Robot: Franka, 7 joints.
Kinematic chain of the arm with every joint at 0, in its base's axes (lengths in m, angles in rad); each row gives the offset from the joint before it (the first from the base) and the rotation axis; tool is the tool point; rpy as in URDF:
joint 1: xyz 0 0 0.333 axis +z
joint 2: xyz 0 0 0 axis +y
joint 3: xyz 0 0 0.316 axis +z
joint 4: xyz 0.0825 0 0 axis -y
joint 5: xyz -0.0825 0 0.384 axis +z
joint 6: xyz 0 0 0 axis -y
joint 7: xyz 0.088 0 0 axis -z
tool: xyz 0 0 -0.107 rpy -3.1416 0 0
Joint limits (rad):
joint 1: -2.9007..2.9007
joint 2: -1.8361..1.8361
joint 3: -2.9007..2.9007
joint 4: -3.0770..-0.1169
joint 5: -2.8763..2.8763
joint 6: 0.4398..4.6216
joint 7: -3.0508..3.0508
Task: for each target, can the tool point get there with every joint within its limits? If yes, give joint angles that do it. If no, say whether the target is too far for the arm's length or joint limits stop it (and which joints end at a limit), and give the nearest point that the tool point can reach.
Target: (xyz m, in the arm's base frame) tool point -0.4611 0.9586 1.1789
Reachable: no: too far | nearest point -0.2911 0.6051 0.8670 | short by 0.501 m
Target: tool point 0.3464 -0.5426 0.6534
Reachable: yes | joints -0.5932 0.3349 -0.4637 -1.1341 -0.2537 1.5724 0.5497
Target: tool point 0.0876 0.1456 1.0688
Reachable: yes | joints 1.6018 -0.6437 -0.0461 -1.4599 -2.2206 1.8082 2.4310
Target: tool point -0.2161 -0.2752 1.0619
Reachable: yes | joints 1.4021 -0.6173 1.2162 -0.5952 -2.1217 1.4011 -1.1228
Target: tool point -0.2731 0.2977 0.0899
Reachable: yes | joints -2.1456 -1.3344 -2.3234 -2.6067 -0.6350 3.6846 -0.0857
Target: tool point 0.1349 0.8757 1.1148
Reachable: no: too far | nearest point 0.0979 0.6358 0.9006 | short by 0.324 m
